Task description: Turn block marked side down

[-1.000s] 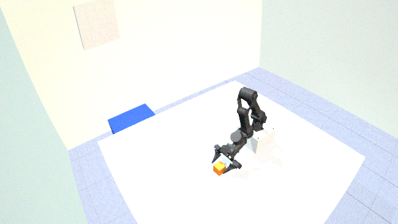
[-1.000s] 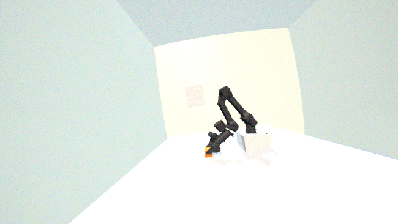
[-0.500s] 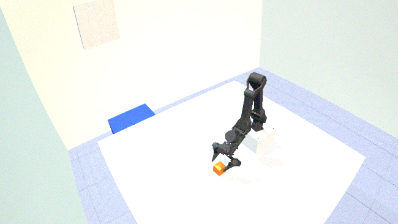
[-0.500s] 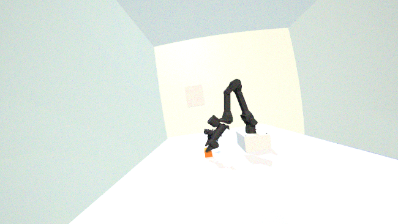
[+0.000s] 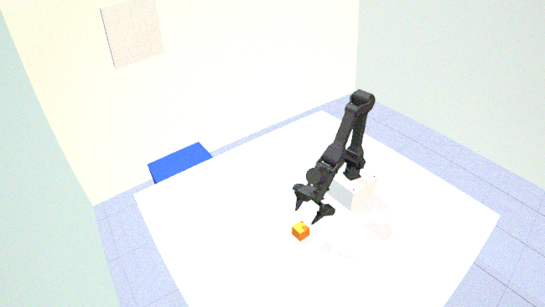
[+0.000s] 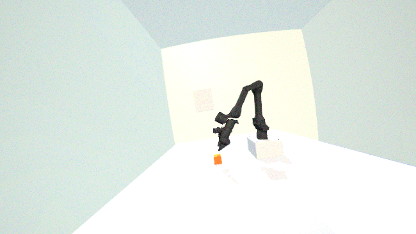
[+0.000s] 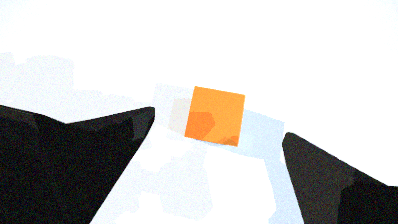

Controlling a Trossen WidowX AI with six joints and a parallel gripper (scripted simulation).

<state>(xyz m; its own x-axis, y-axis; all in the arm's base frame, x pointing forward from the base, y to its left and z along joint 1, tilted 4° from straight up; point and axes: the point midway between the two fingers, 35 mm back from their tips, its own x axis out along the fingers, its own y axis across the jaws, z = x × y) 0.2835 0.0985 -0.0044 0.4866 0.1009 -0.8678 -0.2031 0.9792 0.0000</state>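
The block lies 7 cm below my gripper tip.
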